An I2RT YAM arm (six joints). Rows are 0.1 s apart.
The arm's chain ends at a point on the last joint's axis. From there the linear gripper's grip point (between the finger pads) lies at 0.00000 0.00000 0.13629 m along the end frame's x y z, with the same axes.
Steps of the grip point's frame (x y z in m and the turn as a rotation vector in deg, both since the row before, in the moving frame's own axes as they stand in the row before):
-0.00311 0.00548 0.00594 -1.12 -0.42 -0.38
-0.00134 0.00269 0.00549 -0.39 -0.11 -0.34
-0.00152 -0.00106 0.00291 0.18 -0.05 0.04
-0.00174 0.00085 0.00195 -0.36 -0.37 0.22
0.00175 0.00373 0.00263 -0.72 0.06 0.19
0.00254 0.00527 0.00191 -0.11 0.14 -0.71
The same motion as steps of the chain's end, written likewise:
-0.00212 0.00281 0.00597 -1.12 -0.42 -0.38
-0.00108 0.00176 0.00549 -0.39 -0.11 -0.34
-0.00140 -0.00063 0.00291 0.18 -0.05 0.04
-0.00086 0.00000 0.00196 -0.36 -0.37 0.22
0.00161 0.00202 0.00264 -0.72 0.06 0.19
0.00221 0.00501 0.00191 -0.11 0.14 -0.71

